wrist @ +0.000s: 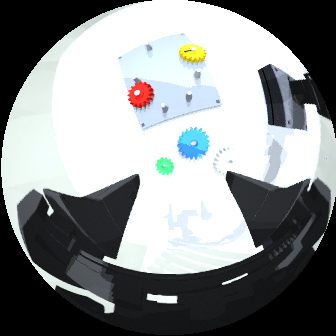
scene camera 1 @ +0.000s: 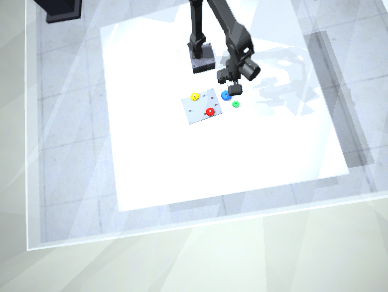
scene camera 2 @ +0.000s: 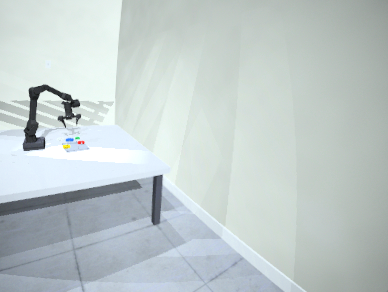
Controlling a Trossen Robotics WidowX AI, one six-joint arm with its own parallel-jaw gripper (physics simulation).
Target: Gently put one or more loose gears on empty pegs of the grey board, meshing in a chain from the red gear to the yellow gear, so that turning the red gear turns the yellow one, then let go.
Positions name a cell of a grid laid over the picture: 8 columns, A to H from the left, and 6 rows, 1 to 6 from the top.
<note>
The gripper (wrist: E4) is open and holds nothing. Also in view: a blue gear (wrist: E3). Also in view: a grey board (wrist: E2).
</note>
